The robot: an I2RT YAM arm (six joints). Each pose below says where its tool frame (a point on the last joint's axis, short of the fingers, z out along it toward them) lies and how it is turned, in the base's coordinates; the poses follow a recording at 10 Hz.
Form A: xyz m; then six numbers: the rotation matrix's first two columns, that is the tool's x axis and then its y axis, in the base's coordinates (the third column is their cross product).
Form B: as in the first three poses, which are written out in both.
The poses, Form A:
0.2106 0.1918 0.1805 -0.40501 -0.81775 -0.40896 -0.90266 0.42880 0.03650
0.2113 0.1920 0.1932 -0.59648 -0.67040 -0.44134 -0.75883 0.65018 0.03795
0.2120 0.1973 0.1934 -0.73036 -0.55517 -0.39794 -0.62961 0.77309 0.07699
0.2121 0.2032 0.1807 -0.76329 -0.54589 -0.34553 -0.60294 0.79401 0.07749
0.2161 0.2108 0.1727 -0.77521 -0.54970 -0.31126 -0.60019 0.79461 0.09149
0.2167 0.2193 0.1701 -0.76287 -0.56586 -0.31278 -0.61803 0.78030 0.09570
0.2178 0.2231 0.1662 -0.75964 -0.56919 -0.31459 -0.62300 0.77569 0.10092
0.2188 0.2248 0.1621 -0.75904 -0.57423 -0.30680 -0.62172 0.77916 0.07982
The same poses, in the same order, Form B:
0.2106 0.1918 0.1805 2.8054 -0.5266 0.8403 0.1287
0.2113 0.1920 0.1932 2.7425 -0.4112 0.9044 0.1138
0.2120 0.1973 0.1934 2.7811 -0.3257 0.9396 0.1055
0.2121 0.2032 0.1807 2.8313 -0.3111 0.9458 0.0934
0.2161 0.2108 0.1727 2.8697 -0.3095 0.9462 0.0940
0.2167 0.2193 0.1701 2.8716 -0.3199 0.9424 0.0978
0.2178 0.2231 0.1662 2.8721 -0.3225 0.9412 0.1011
0.2188 0.2248 0.1621 2.8730 -0.3232 0.9421 0.0895

